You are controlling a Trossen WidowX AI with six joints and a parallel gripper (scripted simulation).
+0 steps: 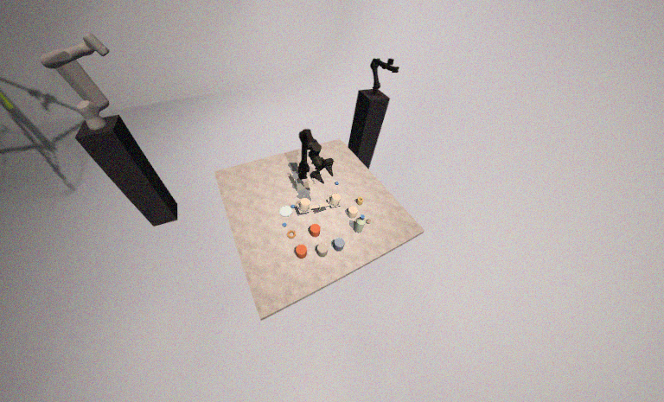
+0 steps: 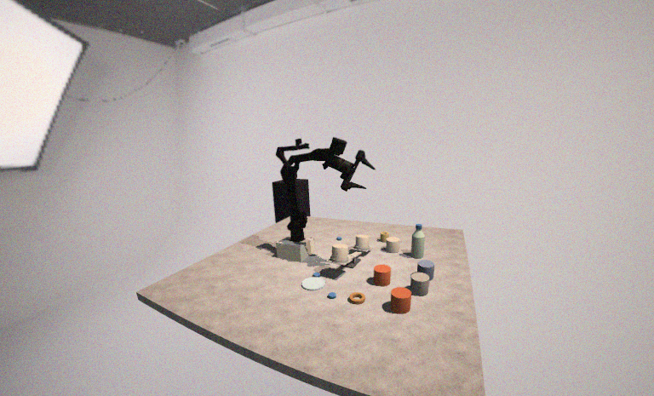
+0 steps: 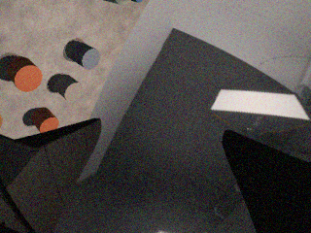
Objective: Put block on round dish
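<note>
Now: the shiny block 10 cm behind my gripper tip, 14 cm to the left of it and 38 cm below it. Also, from my gripper tip: balance 10 cm behind, 1 cm to the left, 40 cm below; green bottle 18 cm ahead, 20 cm to the left, 31 cm below; balance beam 10 cm behind, 1 cm to the left, 38 cm below.
</note>
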